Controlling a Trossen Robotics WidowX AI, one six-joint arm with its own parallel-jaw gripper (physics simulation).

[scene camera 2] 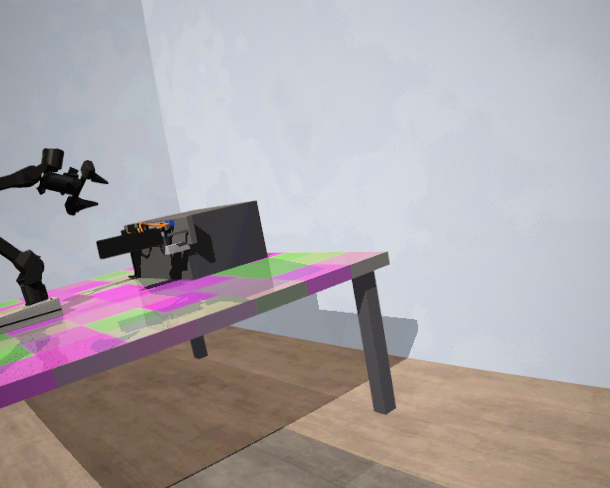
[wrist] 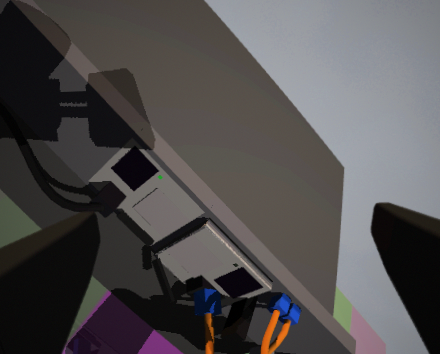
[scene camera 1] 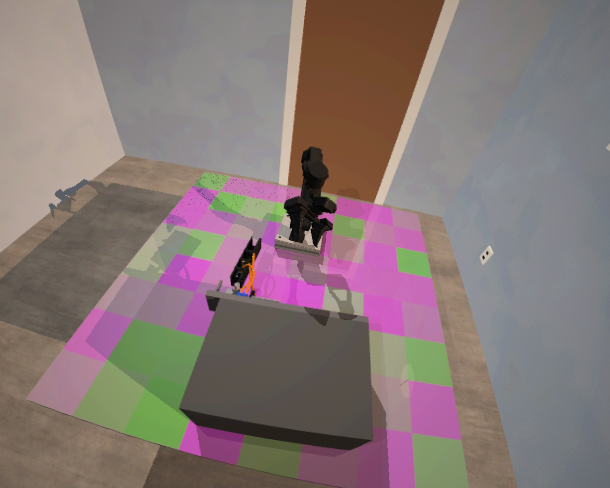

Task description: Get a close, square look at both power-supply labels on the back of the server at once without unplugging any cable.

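Seen in the pictures: gripper, fingertip midpoint: (scene camera 2: 103, 193) (wrist: 236, 222) (scene camera 1: 307, 240); arm's base, origin of the base link: (scene camera 2: 36, 302) (scene camera 1: 296, 237).
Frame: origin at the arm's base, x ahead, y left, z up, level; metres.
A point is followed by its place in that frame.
Observation:
The dark grey server (scene camera 1: 284, 366) @(x 0.633, y 0.082, z 0.158 m) (scene camera 2: 228, 234) @(x 0.637, y -0.136, z 0.066 m) (wrist: 240, 115) @(x 0.607, y 0.063, z 0.158 m) stands on the table. In the wrist view its back runs diagonally from upper left to lower right. The left power supply (wrist: 134, 167) @(x 0.448, y 0.097, z 0.131 m) has a green light and a plain pinkish label (wrist: 161, 207) @(x 0.450, y 0.055, z 0.121 m). The right power supply (wrist: 240, 282) @(x 0.448, y -0.042, z 0.133 m) has a paler label (wrist: 192, 254) @(x 0.444, y 0.005, z 0.117 m). Both labels show at once, tilted and seen obliquely, with no readable text. A black plug (wrist: 107, 197) @(x 0.432, y 0.093, z 0.098 m) with black cables (wrist: 40, 175) @(x 0.419, y 0.147, z 0.067 m) sits at the left supply. My gripper (scene camera 2: 102, 193) @(x 0.305, y 0.064, z 0.285 m) (wrist: 236, 222) @(x 0.305, y 0.064, z 0.285 m) is open and empty, above and behind the server's back.
Blue connectors (wrist: 207, 301) @(x 0.434, y -0.040, z 0.098 m) and orange cables (scene camera 1: 251, 269) @(x 0.331, y -0.102, z 0.123 m) (scene camera 2: 152, 225) @(x 0.397, y -0.080, z 0.150 m) (wrist: 270, 332) @(x 0.416, y -0.080, z 0.149 m) lie near the right supply. A long black bracket (scene camera 1: 245, 262) @(x 0.333, y -0.121, z 0.155 m) (scene camera 2: 122, 244) @(x 0.261, y -0.149, z 0.118 m) sticks out from the server's back. Dark shadows fall across the server's back. The checkered table (scene camera 1: 152, 346) @(x 0.607, y -0.360, z -0.048 m) (scene camera 2: 284, 300) @(x 0.459, y -0.641, z -0.077 m) carries the arm's base (scene camera 1: 300, 247) @(x 0.048, y 0.028, z -0.012 m) (scene camera 2: 45, 311) @(x 0.002, y -0.090, z -0.022 m).

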